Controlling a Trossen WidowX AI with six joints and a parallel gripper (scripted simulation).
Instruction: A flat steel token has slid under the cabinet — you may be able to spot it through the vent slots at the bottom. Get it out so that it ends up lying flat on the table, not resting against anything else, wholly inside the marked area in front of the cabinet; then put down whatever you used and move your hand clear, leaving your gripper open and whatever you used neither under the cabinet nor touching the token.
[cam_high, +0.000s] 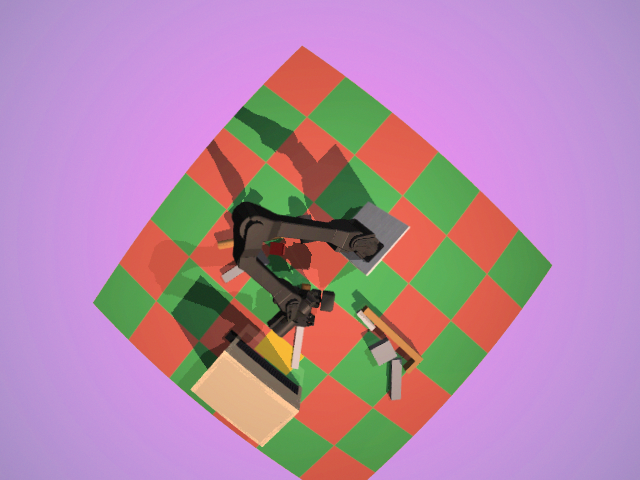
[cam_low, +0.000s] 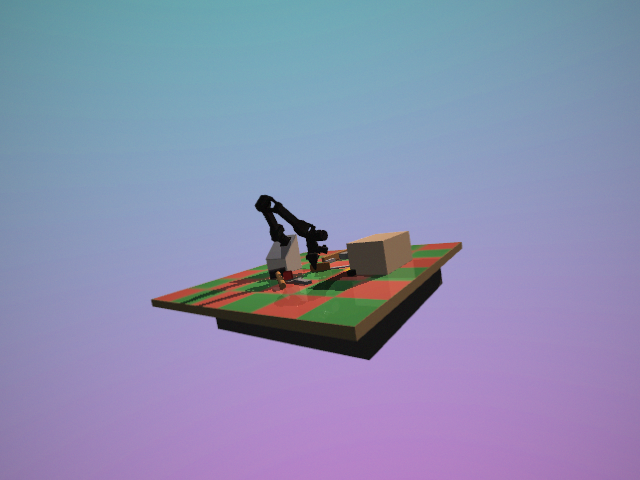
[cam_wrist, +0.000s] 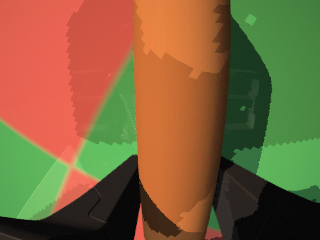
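Now: gripper tip 7 cm past the pale bar and 22 cm to the right of it. Round my gripper tip: grey block (4 cm behind, 34 cm to the left, 1 cm above); then grey t-shaped tool (7 cm ahead, 21 cm to the right); then red cube (4 cm behind, 17 cm to the right, 1 cm above).
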